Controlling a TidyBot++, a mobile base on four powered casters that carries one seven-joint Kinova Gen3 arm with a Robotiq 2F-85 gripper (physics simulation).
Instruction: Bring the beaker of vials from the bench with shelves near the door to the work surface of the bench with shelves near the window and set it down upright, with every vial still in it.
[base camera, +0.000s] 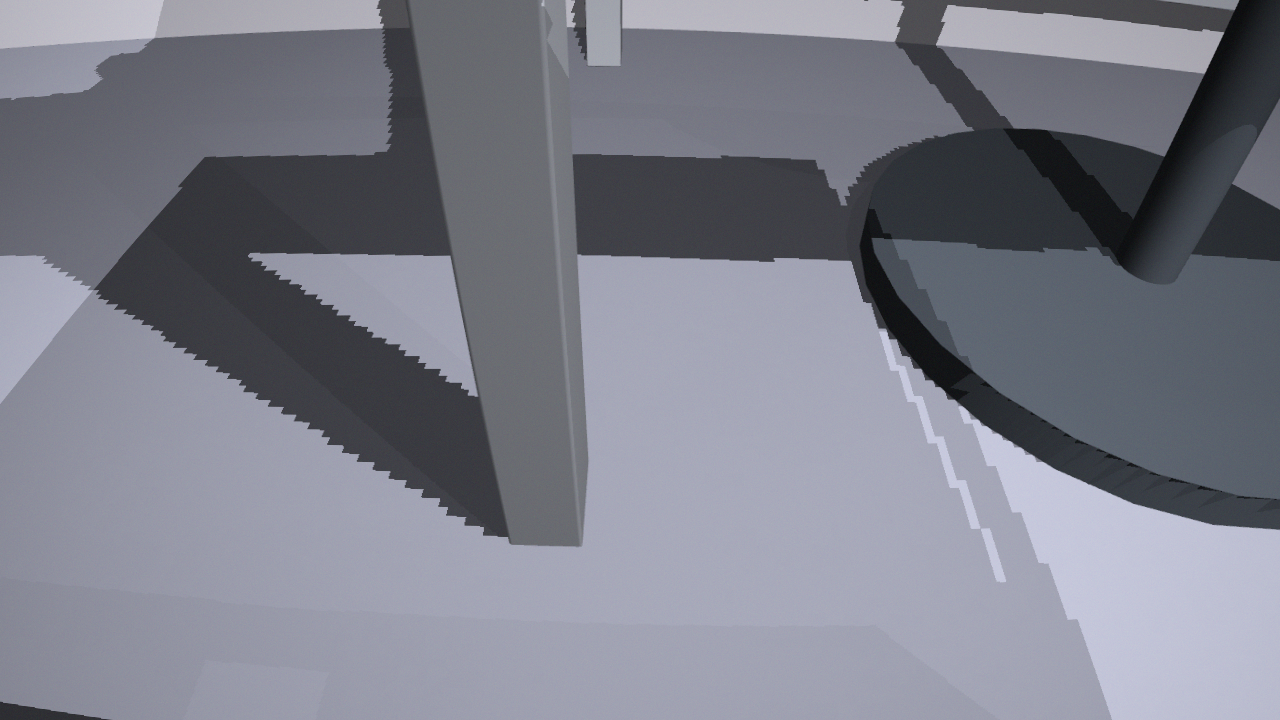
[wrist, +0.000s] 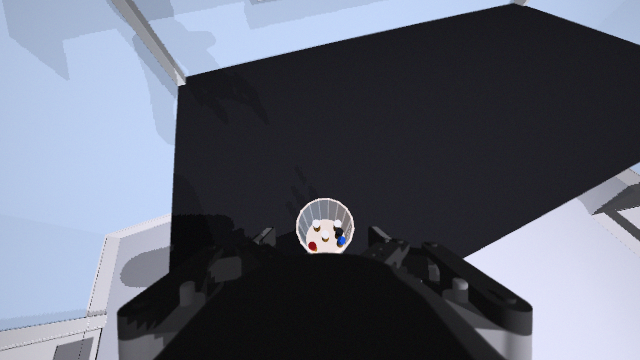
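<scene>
The clear beaker (wrist: 325, 211) stands upright on the black work surface (wrist: 410, 120) of a bench, seen from above in the wrist view. Several vials with white, red, blue and black caps lie inside its rim. My gripper (wrist: 321, 237) is open in the wrist view, with one fingertip to the left and one to the right of the beaker in the picture, both apart from it. How high the fingertips are over the surface is hard to tell. The beaker and gripper do not show in the base view.
A grey bench leg (base camera: 505, 286) stands upright near the middle of the base view. A dark round base (base camera: 1056, 358) with a slanting pole (base camera: 1203, 197) is at its right. In the wrist view, a shelf upright (wrist: 152, 42) rises at the work surface's upper left corner, beside the blue wall (wrist: 85, 165).
</scene>
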